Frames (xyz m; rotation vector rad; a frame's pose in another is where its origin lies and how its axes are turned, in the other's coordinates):
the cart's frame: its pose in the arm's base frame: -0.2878 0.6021 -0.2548 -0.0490 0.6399 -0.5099
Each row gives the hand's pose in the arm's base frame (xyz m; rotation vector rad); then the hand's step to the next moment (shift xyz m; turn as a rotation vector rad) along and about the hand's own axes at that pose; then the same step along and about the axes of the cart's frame.
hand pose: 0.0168 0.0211 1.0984 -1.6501 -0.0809 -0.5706
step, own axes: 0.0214 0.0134 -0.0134 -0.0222 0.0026 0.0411
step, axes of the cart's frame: 0.0246 -0.0091 0.0113 -0.0170 0.0393 -0.0189
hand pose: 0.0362 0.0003 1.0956 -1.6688 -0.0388 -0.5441
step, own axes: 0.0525 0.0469 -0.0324 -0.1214 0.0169 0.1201
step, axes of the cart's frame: 0.0725 -0.0203 0.0184 -0.0719 0.1123 -0.1080
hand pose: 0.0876 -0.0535 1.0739 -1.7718 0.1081 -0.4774
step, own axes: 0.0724 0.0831 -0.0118 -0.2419 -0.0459 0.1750
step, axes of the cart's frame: 0.1107 -0.0037 0.0040 -0.2002 0.1565 -0.1633
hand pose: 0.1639 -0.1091 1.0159 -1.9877 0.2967 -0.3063
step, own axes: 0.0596 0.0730 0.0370 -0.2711 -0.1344 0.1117
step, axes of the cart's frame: 0.0952 0.0260 -0.0227 -0.2844 0.1113 -0.1037
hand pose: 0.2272 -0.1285 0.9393 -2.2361 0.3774 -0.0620
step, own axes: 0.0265 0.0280 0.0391 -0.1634 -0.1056 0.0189
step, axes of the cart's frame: 0.0420 0.0249 -0.0251 -0.1907 0.0374 -0.0213
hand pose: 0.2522 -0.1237 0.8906 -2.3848 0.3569 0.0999
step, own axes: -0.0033 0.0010 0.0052 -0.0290 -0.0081 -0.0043
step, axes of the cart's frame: -0.0017 0.0024 -0.0055 -0.0294 -0.0056 -0.0052
